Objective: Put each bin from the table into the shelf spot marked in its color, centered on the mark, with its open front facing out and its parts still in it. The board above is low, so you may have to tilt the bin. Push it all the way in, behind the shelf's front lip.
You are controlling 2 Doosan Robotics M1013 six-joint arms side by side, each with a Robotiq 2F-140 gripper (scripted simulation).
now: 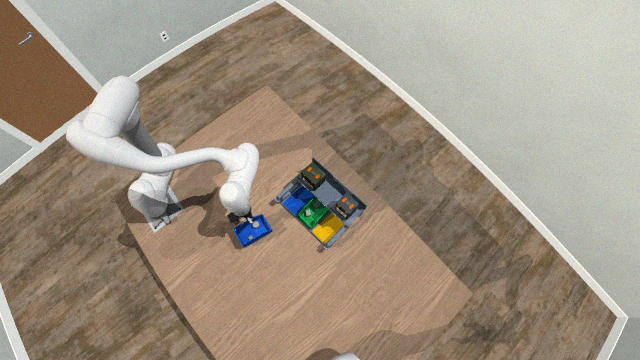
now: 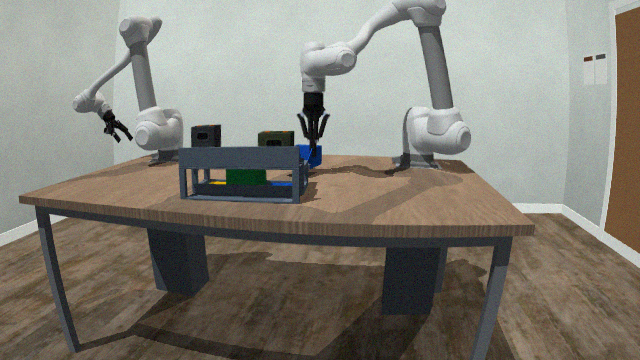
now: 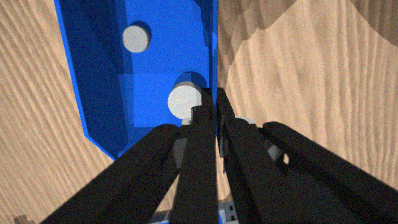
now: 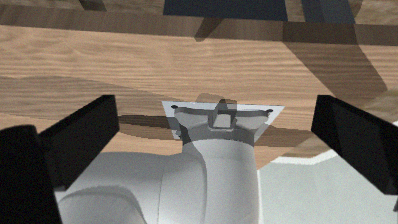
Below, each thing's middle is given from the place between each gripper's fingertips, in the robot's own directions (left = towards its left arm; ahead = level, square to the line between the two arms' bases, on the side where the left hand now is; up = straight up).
I see the blue bin (image 3: 121, 96) 30 mm behind my left hand (image 2: 313, 156), 40 mm to the right of it and 40 mm below it. Also, from my left hand: round part (image 3: 185, 95) 30 mm to the right, 60 mm below.
My right gripper is now 112 cm to the right of the blue bin, 32 cm short of it and 5 cm above it. Round my right hand: round part (114 cm to the left, 35 cm ahead, 8 cm below).
